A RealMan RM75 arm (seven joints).
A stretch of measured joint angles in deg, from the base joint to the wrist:
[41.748, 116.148, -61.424, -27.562, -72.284, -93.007, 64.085]
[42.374, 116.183, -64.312, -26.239, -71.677, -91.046, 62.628]
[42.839, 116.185, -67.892, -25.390, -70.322, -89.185, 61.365]
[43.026, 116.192, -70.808, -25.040, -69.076, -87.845, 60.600]
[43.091, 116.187, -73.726, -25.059, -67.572, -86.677, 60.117]
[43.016, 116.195, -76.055, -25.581, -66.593, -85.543, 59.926]
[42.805, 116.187, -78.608, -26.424, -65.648, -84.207, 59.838]
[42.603, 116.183, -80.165, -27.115, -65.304, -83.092, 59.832]
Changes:
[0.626, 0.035, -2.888, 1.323, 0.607, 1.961, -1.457]
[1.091, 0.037, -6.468, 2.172, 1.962, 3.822, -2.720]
[1.278, 0.044, -9.384, 2.522, 3.208, 5.162, -3.485]
[1.343, 0.039, -12.302, 2.503, 4.712, 6.330, -3.968]
[1.268, 0.047, -14.631, 1.981, 5.691, 7.464, -4.159]
[1.057, 0.039, -17.184, 1.138, 6.636, 8.800, -4.247]
[0.855, 0.035, -18.741, 0.447, 6.980, 9.915, -4.253]

